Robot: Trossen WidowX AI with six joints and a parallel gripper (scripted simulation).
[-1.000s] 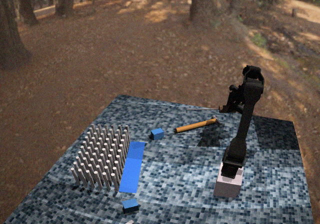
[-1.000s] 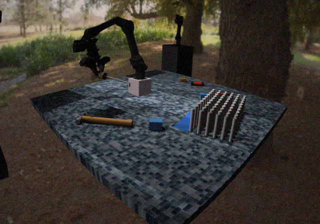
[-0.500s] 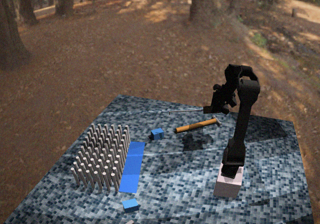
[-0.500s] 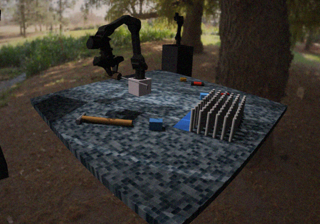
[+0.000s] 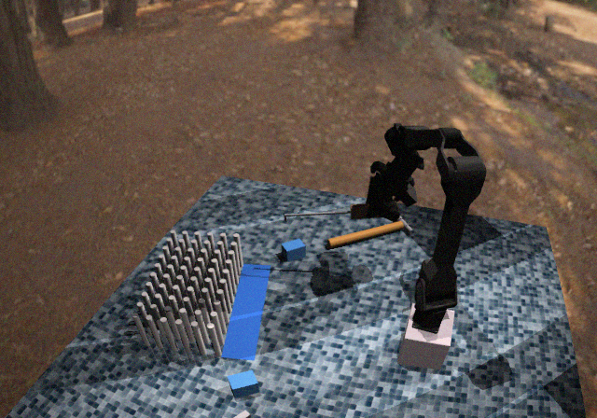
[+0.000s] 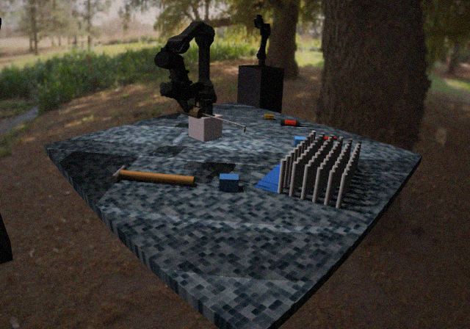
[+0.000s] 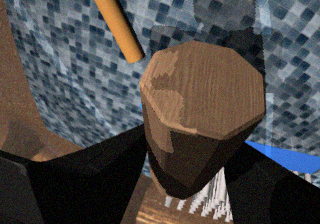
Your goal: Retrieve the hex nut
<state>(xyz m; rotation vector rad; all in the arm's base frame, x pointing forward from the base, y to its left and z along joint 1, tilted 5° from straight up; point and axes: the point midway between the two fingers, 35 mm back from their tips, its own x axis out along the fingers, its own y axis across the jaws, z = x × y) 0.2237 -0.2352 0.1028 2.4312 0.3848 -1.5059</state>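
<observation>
Right now the blue taped strip is 260 mm to the left of my gripper tip, 220 mm ahead of it and 200 mm below it. The rest, counted from my gripper tip: yellow item 690 mm to the left, 300 mm behind, 180 mm below; hex nut 400 mm ahead, 280 mm to the left, 200 mm below; hook tool 100 mm ahead, 40 mm to the left, 10 mm below.
</observation>
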